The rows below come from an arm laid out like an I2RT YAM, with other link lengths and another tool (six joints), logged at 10 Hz.
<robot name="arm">
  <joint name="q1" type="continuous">
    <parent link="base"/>
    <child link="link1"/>
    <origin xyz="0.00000 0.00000 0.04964" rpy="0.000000 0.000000 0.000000"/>
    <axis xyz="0 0 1"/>
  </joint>
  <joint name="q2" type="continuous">
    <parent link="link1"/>
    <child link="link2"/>
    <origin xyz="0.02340 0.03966 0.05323" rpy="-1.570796 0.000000 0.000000"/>
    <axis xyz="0 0 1"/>
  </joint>
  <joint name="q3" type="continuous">
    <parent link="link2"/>
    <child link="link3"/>
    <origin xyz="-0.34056 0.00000 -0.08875" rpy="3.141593 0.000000 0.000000"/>
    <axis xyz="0 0 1"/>
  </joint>
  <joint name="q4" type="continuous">
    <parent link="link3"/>
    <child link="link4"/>
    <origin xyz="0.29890 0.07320 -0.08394" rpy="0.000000 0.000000 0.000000"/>
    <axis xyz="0 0 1"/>
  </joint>
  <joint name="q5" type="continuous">
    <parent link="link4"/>
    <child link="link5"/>
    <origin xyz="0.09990 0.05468 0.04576" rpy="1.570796 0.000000 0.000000"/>
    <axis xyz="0 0 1"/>
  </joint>
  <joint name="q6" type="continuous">
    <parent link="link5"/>
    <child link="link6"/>
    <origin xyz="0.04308 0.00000 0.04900" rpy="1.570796 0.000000 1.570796"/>
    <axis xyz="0 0 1"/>
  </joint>
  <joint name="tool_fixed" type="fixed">
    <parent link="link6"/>
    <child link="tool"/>
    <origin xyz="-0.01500 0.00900 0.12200" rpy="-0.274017 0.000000 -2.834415"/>
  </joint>
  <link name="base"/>
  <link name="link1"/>
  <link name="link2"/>
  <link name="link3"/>
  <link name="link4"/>
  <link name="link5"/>
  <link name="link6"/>
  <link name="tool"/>
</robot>
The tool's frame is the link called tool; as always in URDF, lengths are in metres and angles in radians. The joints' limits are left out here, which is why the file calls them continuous.
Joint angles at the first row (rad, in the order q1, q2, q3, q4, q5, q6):
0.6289, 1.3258, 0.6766, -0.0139, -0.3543, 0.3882
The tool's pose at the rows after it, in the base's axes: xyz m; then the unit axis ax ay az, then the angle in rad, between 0 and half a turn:
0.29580 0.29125 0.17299 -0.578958 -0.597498 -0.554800 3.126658
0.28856 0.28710 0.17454 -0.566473 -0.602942 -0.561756 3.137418
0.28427 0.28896 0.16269 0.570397 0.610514 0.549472 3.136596
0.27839 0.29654 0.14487 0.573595 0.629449 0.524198 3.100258
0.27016 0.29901 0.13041 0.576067 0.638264 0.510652 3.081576
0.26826 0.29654 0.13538 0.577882 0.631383 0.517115 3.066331
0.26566 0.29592 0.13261 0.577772 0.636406 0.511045 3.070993
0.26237 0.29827 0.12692 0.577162 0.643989 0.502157 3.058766
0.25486 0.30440 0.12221 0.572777 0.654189 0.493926 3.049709
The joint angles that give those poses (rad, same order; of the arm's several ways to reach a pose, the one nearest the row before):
0.6305, 1.2597, 0.6505, -0.0107, -0.3436, 0.3483
0.6335, 1.2258, 0.6275, -0.0092, -0.3421, 0.3237
0.6534, 1.2378, 0.6167, -0.0137, -0.3161, 0.3237
0.7053, 1.2715, 0.6243, -0.0429, -0.2426, 0.3175
0.7408, 1.2824, 0.6044, -0.0399, -0.1980, 0.3251
0.7486, 1.2549, 0.5937, -0.0383, -0.1749, 0.3375
0.7501, 1.2563, 0.5952, -0.0536, -0.1794, 0.3329
0.7700, 1.2671, 0.5983, -0.0660, -0.1551, 0.3313
0.8068, 1.2763, 0.6028, -0.0797, -0.1244, 0.3344

